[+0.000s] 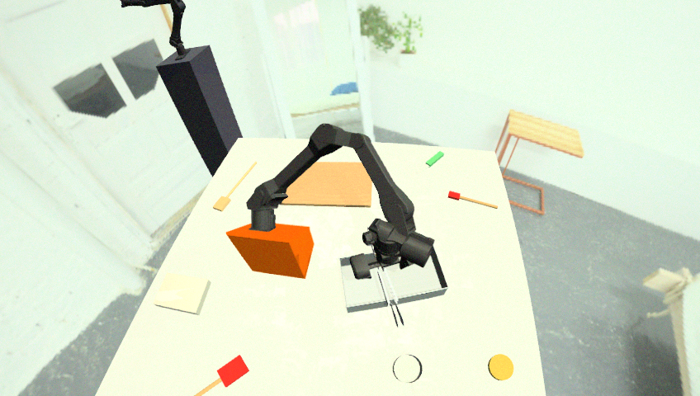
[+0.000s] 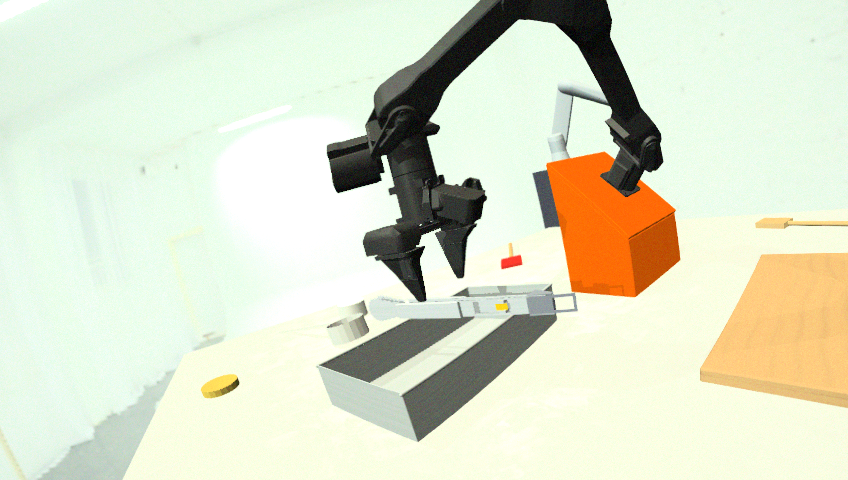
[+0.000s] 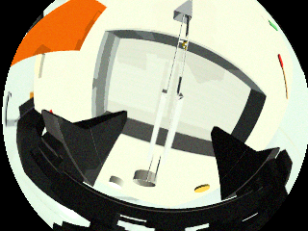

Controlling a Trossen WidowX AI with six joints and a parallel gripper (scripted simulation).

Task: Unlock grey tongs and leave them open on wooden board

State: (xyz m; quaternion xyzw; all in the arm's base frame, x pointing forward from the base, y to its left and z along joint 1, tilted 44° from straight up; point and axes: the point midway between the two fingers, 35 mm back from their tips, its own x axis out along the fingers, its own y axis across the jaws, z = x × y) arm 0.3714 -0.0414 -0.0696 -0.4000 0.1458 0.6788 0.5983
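Now: the roasting tin 7 cm below my gripper tip, 2 cm to the left of it and 2 cm ahead of it. From my gripper tip the other things lie so: yellow disc 34 cm ahead, 24 cm to the right, 9 cm below; then wooden board 43 cm to the left, 24 cm behind, 9 cm below; then cream pad 67 cm behind, 11 cm to the right, 9 cm below.
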